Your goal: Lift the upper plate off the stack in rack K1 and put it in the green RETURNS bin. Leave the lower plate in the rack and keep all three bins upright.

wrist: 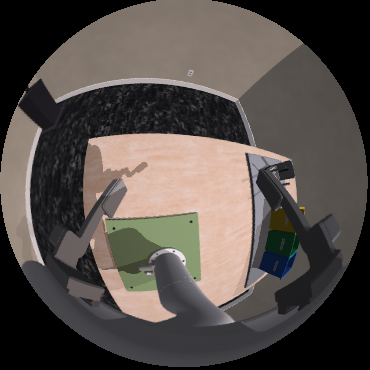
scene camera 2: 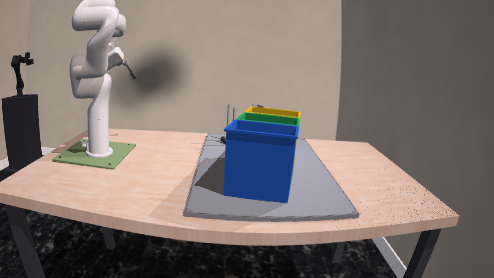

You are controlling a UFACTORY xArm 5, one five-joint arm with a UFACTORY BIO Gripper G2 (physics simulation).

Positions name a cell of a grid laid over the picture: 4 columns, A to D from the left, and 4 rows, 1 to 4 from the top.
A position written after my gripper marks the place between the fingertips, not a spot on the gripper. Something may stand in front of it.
In view: my gripper (wrist: C2), a green bin (wrist: D3) and a blue bin (scene camera 2: C3).
